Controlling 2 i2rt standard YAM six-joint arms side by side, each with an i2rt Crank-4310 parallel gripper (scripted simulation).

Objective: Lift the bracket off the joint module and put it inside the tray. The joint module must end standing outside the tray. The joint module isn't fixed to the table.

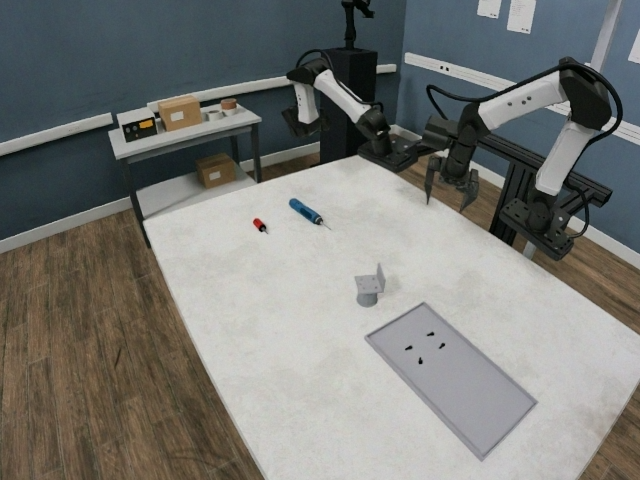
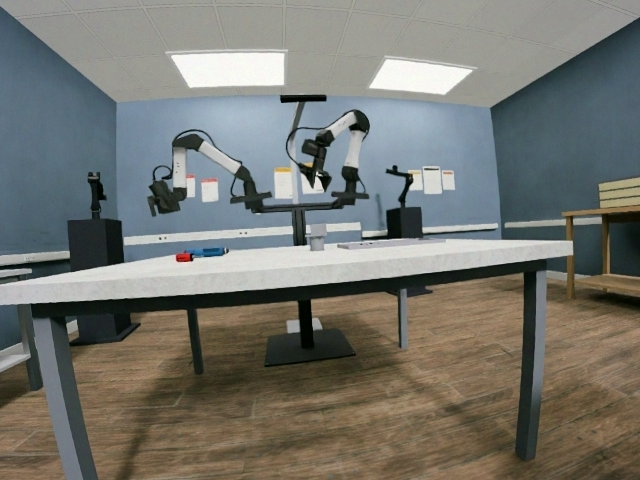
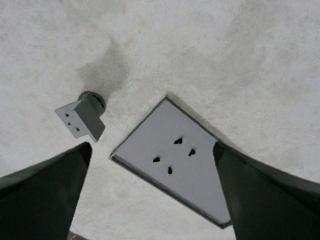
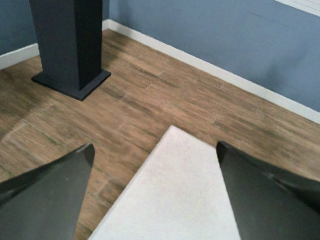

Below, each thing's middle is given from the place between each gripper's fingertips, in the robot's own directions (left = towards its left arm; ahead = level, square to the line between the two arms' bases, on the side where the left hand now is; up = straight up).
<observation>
I see the grey bracket [image 3: 81,114] 210 mm below my left hand [image 1: 443,208], 180 mm ahead of it and 80 mm to the right of it. The rest, counted from my left hand: grey tray [image 1: 482,402] (280 mm below, 240 mm to the left, 220 mm ahead).
My right hand is 44 cm short of the grey bracket, 69 cm to the right of it and 16 cm above it. Round my right hand: grey tray: 47 cm ahead, 101 cm to the left, 23 cm below.
</observation>
